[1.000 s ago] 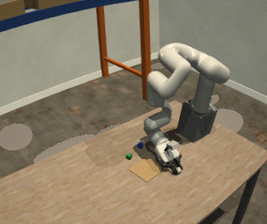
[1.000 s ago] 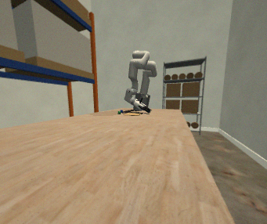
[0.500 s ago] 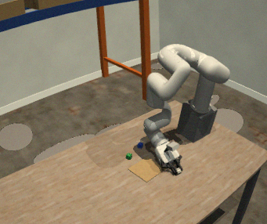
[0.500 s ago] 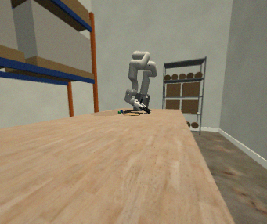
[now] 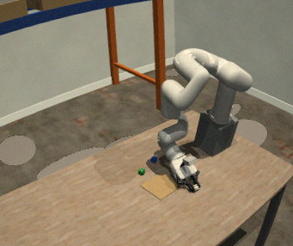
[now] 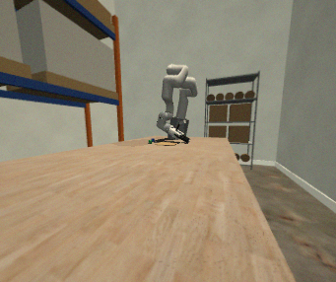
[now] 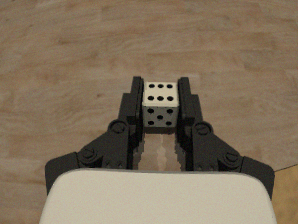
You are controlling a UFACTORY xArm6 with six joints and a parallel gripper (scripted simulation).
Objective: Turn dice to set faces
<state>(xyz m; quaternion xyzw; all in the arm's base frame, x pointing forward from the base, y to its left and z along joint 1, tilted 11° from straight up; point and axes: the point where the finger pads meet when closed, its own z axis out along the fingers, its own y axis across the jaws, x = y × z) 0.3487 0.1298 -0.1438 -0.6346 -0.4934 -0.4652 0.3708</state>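
Now: hand 1 cm to the right of the white die and 1 cm above it. The rest, counted from my hand: blue die (29 cm to the right, 4 cm behind, 1 cm below); green die (27 cm to the right, 7 cm ahead, 1 cm below); tan mat (14 cm to the right, 8 cm ahead, 2 cm below).
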